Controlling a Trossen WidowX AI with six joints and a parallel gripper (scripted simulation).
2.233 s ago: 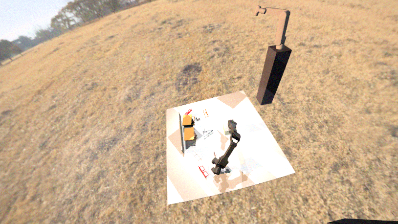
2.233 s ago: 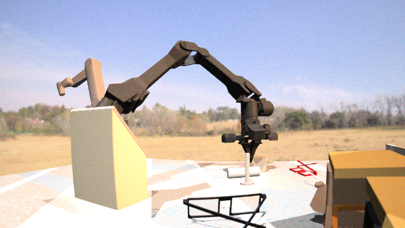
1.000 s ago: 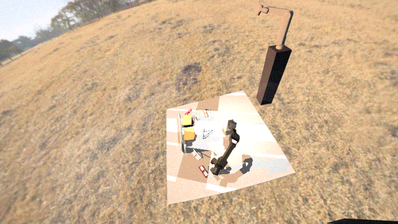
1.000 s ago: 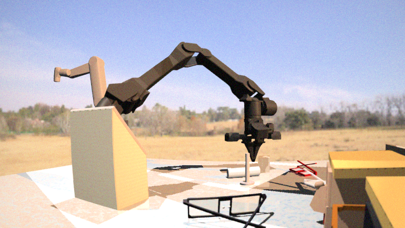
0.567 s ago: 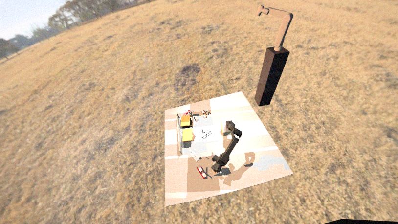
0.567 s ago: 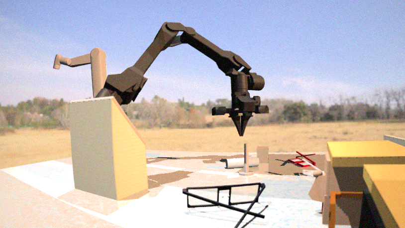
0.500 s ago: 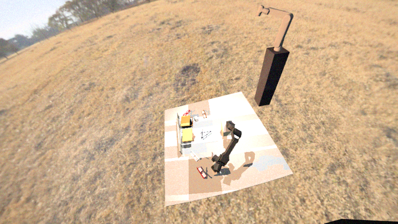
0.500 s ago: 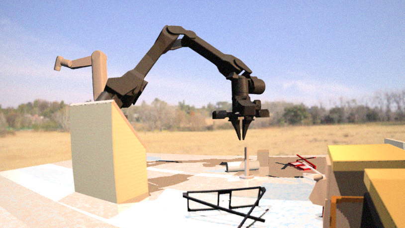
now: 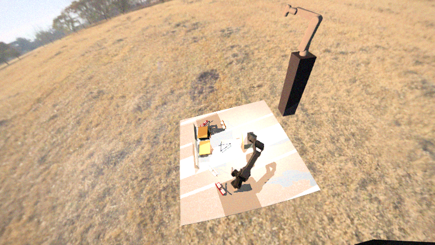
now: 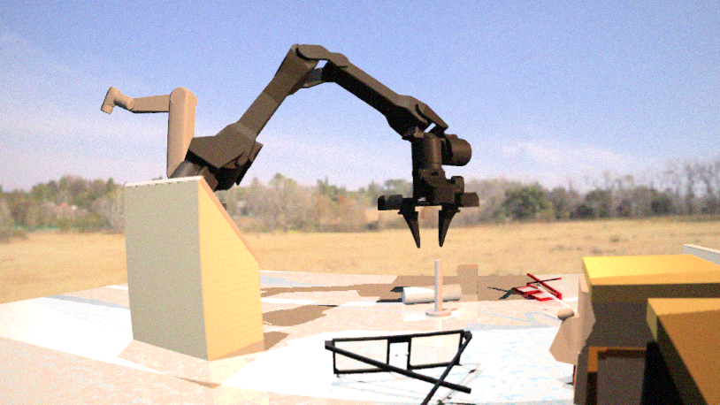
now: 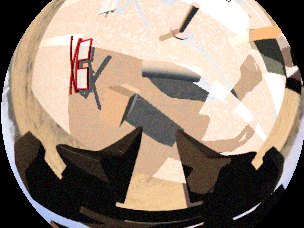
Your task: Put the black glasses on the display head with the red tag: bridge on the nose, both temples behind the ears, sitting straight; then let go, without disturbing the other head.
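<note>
Right now the thin upright peg is 16 cm to the right of my gripper tip, 7 cm below it and 6 cm ahead of it.
</note>
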